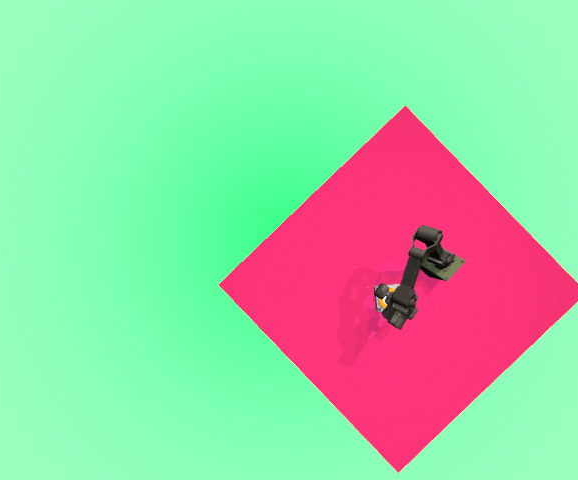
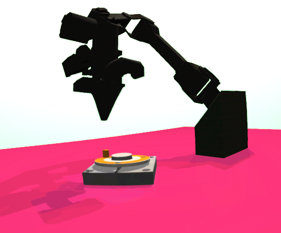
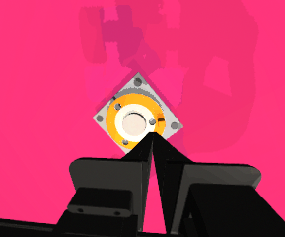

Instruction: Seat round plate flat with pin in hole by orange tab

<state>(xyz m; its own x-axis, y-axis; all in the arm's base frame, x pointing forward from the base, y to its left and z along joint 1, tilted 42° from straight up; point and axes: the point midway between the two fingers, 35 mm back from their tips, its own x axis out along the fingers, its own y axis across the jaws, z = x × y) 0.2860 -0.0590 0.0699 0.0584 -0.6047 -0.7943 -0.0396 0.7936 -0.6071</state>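
Right now the round plate is 1 cm behind my gripper tip, 1 cm to the left of it and 7 cm below it. Also, from my gripper tip: dark grey square base: 1 cm behind, 3 cm to the left, 8 cm below.
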